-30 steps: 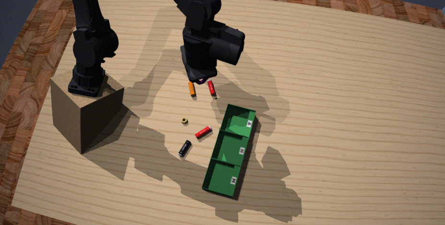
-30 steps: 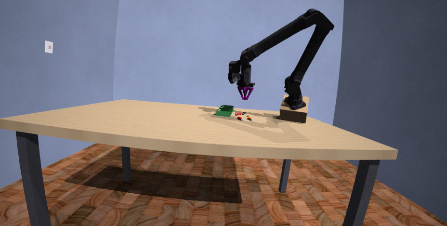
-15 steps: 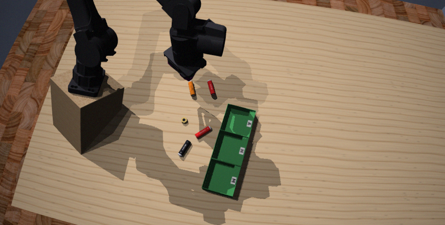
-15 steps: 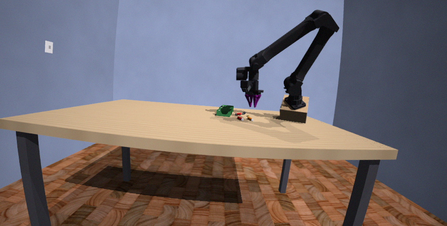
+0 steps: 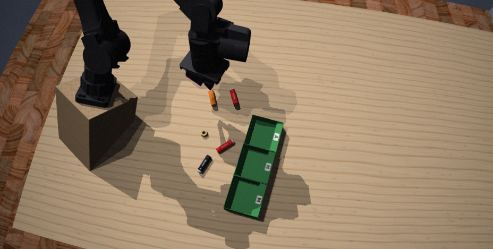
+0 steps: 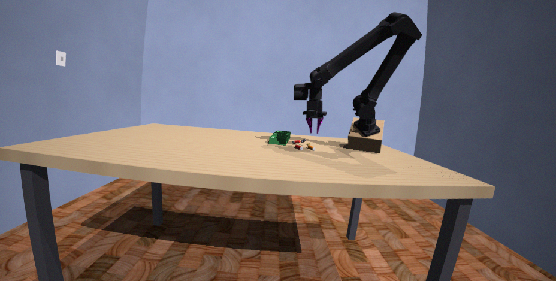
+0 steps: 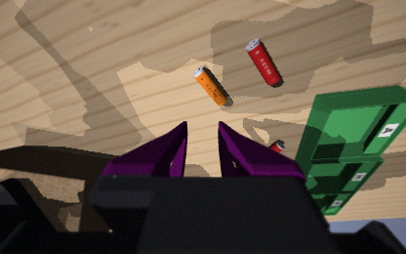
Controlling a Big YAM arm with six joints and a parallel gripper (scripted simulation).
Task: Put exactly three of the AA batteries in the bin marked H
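Right now the orange AA battery is 80 mm below my hand and 10 mm ahead of it. Also, from my hand: black AA battery (190 mm to the right, 80 mm below); then yellow nut (100 mm to the right, 80 mm below, 10 mm behind); then green bin (190 mm to the right, 130 mm ahead, 60 mm below).
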